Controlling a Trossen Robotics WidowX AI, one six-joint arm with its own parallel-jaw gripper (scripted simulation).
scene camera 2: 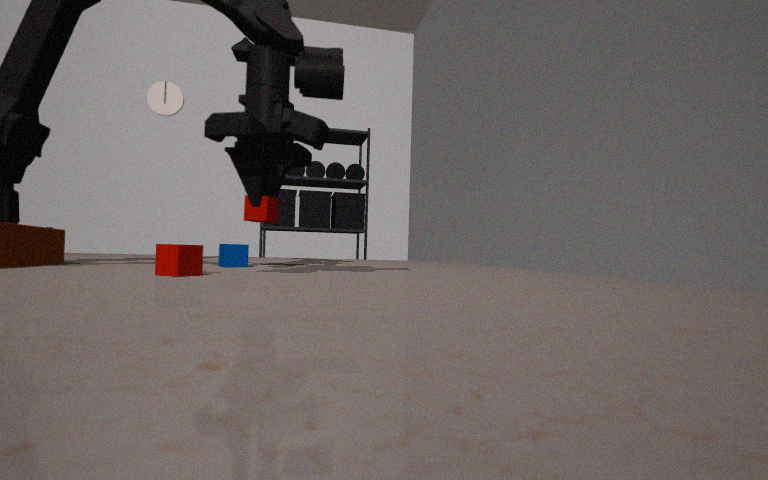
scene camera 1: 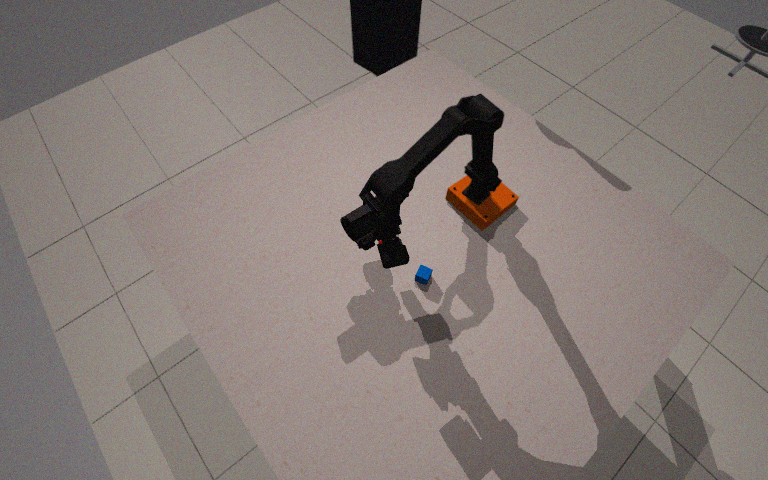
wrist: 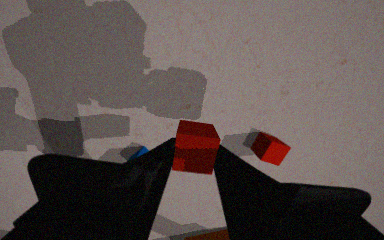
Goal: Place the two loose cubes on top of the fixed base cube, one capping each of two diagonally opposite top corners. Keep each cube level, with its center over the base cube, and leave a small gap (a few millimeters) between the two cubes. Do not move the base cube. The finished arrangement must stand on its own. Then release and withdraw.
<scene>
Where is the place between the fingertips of my gripper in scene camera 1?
385, 247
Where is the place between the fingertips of my gripper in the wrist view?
194, 145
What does my gripper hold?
A red cube.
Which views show my gripper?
Scene camera 2, scene camera 1 and the wrist view: all of them.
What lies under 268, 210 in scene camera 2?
A red cube.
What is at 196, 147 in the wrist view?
A red cube.
</scene>
